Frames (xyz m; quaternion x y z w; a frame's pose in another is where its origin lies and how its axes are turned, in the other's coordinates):
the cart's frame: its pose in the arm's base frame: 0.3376 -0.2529 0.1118 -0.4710 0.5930 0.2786 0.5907
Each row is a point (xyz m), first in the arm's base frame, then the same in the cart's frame.
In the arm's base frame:
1: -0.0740 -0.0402 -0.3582
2: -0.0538 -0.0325 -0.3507
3: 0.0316 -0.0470 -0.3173
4: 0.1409 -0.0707 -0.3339
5: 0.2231 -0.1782 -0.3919
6: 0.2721 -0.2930 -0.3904
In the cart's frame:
1: 0.3456 0.5569 0.0774
2: 0.3394 0.5404 0.0919
3: 0.3227 0.4512 0.1116
4: 0.3596 0.3484 0.1409
5: 0.4517 0.2454 0.0901
6: 0.4835 0.1556 0.0095

